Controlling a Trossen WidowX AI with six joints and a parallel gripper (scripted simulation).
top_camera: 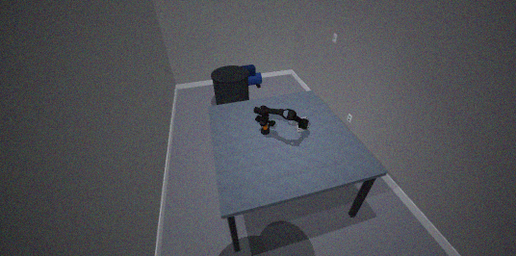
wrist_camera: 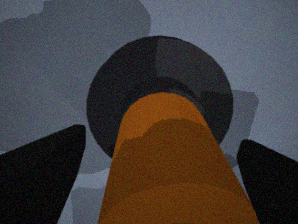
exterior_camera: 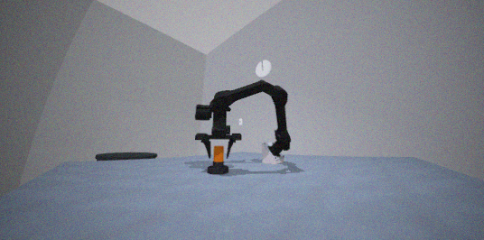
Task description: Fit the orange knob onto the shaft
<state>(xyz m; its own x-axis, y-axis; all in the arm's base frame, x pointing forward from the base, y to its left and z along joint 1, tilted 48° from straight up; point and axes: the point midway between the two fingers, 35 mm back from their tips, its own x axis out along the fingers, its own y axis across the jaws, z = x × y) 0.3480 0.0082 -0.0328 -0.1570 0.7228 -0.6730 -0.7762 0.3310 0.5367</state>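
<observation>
Now: gripper tip 20 mm below the orange knob. From my gripper tip the other things lie so: dark round pedestal (20 mm below).
</observation>
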